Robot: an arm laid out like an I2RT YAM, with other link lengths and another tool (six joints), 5 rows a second.
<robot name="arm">
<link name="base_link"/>
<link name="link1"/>
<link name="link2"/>
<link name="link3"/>
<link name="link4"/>
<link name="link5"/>
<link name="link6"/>
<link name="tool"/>
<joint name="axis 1" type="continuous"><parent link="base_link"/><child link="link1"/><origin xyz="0 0 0.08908"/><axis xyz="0 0 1"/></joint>
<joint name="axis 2" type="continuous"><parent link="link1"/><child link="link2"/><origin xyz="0.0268 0.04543 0.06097"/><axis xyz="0 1 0"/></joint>
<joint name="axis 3" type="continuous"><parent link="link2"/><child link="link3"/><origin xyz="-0.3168 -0.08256 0"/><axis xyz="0 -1 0"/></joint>
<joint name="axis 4" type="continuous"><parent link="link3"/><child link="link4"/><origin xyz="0.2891 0.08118 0.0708"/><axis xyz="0 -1 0"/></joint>
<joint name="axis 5" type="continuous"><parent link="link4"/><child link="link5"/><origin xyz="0.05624 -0.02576 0.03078"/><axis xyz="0 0 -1"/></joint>
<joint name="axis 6" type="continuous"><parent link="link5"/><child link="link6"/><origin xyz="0.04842 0 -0.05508"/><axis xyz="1 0 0"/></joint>
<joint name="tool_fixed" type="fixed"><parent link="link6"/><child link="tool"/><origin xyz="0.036 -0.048 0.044" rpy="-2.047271 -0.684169 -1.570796"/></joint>
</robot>
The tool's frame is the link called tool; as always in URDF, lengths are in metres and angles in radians. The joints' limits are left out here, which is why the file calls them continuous.
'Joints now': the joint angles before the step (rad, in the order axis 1, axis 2, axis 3, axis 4, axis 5, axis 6). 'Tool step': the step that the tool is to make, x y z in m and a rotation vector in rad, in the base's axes. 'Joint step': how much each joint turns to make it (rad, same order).
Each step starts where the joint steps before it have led.
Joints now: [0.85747, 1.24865, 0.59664, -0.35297, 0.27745, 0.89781]
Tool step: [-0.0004, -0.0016, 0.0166, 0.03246, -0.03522, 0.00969]
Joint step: [-0.00341, -0.05434, 0.01846, -0.02128, -0.00290, -0.01438]
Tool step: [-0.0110, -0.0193, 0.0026, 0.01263, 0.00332, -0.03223]
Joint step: [-0.02225, -0.08515, -0.03483, -0.04714, -0.00307, 0.01500]
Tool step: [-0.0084, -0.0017, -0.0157, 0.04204, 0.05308, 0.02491]
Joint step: [0.00117, -0.02117, -0.04522, 0.01467, -0.06886, 0.02020]
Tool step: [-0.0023, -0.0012, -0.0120, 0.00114, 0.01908, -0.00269]
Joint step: [0.00009, 0.01289, -0.03037, 0.02912, -0.01067, 0.01096]
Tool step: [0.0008, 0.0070, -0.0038, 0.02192, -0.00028, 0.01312]
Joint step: [0.01554, 0.01884, -0.00273, 0.03617, -0.01048, 0.01035]
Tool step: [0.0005, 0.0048, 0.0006, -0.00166, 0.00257, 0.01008]
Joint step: [0.01342, 0.01508, 0.01055, 0.00099, 0.00121, 0.00328]
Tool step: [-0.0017, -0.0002, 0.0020, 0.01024, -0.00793, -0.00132]
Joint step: [0.00645, -0.01368, -0.00152, -0.00047, 0.00399, 0.00682]
